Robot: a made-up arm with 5 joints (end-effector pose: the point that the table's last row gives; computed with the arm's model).
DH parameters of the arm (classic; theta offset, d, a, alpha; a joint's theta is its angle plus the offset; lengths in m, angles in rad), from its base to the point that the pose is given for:
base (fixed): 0.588 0 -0.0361 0
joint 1: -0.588 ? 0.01 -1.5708
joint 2: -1.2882 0 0.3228 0
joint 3: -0.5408 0 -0.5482 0
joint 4: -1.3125 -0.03 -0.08 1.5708
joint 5: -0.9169 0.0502 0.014 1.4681
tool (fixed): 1.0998 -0.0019 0 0
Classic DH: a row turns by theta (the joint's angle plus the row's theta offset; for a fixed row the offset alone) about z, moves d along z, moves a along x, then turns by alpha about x.
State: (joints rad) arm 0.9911 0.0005 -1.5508 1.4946 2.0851
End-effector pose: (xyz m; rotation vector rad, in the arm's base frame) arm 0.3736 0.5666 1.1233 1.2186 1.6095 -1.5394
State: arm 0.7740 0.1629 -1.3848 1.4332 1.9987
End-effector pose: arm 0.5237 0.4978 0.9070 1.1222 1.4618 -1.8860
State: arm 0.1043 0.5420 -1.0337 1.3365 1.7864
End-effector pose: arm 0.5997 0.0277 0.4606 -0.8199 -1.2790 2.6276
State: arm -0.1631 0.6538 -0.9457 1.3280 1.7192
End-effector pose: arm 0.5097 -0.1277 0.3669 -0.6460 -1.1370 2.4108
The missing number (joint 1, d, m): 0.73
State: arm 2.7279 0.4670 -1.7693 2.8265 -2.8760
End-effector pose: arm -0.6914 0.2955 0.8661 0.9424 0.1697 -0.7926
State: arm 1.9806 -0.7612 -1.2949 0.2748 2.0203
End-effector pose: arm -0.1335 0.2600 1.4718 1.0164 2.7171 0.8118
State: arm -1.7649 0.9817 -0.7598 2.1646 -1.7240
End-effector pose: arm -0.1134 -0.2450 0.2534 1.6413 1.3741 1.4929
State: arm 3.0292 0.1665 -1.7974 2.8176 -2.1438
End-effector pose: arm -0.6818 0.0868 1.0867 1.5924 0.6734 -0.6673
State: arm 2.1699 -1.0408 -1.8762 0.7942 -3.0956
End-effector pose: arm 0.1195 -0.2027 1.6155 -0.3624 -2.1800 0.1276
